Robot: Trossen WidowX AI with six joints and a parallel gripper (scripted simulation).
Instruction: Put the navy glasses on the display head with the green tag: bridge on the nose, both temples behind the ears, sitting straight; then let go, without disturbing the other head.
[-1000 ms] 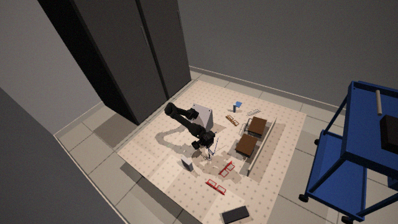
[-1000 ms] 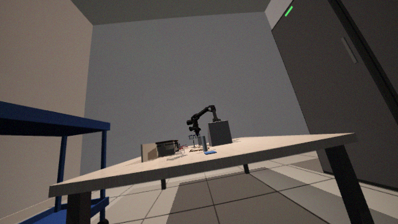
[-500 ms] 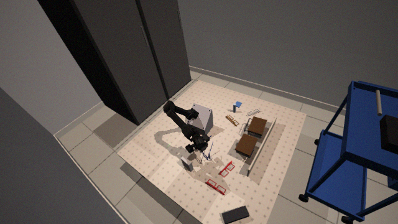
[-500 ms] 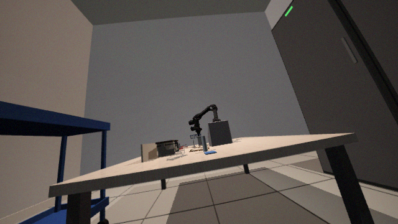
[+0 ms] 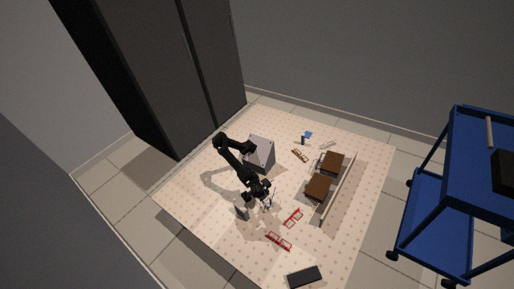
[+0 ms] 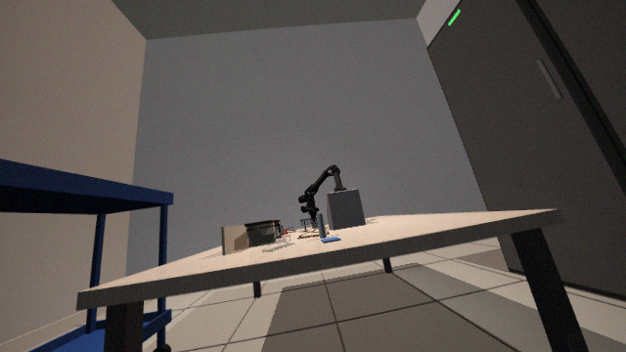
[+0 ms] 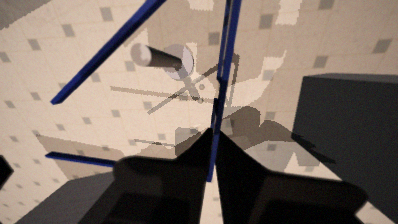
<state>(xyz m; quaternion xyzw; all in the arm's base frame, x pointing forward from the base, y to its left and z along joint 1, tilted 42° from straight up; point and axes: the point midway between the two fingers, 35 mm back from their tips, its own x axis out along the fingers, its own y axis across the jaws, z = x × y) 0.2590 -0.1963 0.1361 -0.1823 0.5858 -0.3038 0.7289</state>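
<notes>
Now: the peg stand 70 mm ahead of my gripper tip, 30 mm to the left of it and 40 mm below it. From my gripper tip the other things lie so: grey block: 20 mm behind, 130 mm to the right; low rail: 360 mm ahead, 390 mm to the left, 10 mm below; dark slab: 460 mm ahead, 190 mm to the right, 40 mm below.
</notes>
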